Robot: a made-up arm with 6 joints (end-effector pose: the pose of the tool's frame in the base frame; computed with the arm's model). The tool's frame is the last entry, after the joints. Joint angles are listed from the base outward.
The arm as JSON. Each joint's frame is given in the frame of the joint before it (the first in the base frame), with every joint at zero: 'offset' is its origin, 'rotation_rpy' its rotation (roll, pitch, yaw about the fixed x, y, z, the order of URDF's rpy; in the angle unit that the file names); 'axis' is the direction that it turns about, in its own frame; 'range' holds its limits. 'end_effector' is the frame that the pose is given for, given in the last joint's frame.
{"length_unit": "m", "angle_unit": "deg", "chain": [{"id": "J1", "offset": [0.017, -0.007, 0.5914], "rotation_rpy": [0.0, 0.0, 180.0], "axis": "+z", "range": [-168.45, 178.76]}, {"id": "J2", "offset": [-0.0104, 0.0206, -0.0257], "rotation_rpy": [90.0, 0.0, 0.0], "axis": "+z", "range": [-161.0, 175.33]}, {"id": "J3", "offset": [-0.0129, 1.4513, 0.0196], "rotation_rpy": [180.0, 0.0, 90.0], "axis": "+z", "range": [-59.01, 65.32]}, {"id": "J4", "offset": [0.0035, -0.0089, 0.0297], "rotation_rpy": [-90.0, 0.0, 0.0], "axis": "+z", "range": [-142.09, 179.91]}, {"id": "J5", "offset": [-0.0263, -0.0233, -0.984], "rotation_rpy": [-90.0, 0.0, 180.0], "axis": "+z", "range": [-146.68, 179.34]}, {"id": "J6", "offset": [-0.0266, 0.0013, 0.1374], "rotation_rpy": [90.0, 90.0, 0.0], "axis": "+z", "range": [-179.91, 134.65]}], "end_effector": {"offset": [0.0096, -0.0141, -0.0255], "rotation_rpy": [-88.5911, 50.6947, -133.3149]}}
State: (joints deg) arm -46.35 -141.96 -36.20 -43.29 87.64 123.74
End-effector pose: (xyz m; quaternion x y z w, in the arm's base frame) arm -0.8209 0.6632 0.4045 -0.1254 0.1544 0.9099 0.3641
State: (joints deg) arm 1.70 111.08 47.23 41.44 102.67 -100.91
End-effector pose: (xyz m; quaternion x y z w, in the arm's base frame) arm 1.9046 -0.1189 -0.7746 0.3939 0.0208 0.1707 0.9029
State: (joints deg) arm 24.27 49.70 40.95 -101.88 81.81 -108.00
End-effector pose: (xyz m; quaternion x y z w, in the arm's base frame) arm 1.8890 0.8383 1.1789 0.9385 -0.1335 -0.2998 0.1070
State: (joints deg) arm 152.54 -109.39 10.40 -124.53 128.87 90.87
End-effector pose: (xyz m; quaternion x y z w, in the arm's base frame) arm 1.5372 -0.8710 0.9856 0.0241 0.5735 0.3894 0.7204
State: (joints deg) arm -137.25 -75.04 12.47 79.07 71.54 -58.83
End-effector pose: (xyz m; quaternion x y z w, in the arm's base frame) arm 1.0969 1.0597 1.9208 -0.9776 -0.0420 -0.2058 0.0105
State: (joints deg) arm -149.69 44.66 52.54 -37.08 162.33 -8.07
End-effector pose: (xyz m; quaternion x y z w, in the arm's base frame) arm -1.7724 -0.9165 1.5859 0.6327 0.4835 0.0459 0.6032
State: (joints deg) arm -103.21 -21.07 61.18 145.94 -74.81 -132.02
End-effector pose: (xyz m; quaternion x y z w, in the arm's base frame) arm 0.2199 0.4599 2.9576 0.3005 0.5882 0.5356 0.5262
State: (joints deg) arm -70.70 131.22 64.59 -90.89 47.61 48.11
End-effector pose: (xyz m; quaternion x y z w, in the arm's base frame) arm 0.4265 -1.3016 -1.3645 -0.0957 0.5567 -0.8072 0.1712
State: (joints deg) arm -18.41 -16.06 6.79 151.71 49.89 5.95
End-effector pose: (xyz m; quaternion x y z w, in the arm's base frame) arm 0.5283 -0.0608 2.3970 0.8768 0.3927 -0.2432 0.1338
